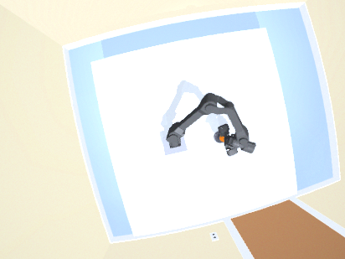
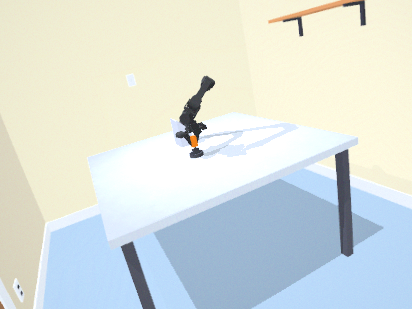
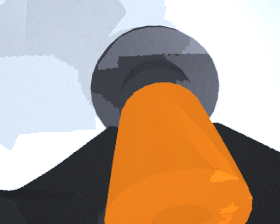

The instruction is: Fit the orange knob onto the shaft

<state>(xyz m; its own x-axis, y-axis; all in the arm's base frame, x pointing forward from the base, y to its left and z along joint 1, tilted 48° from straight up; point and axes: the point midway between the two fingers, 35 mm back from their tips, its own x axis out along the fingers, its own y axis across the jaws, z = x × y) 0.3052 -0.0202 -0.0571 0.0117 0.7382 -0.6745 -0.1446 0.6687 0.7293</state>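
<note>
Now: gripper tip 2 cm below the orange knob. The rest, counted from my gripper tip: pedestal: 4 cm below.
</note>
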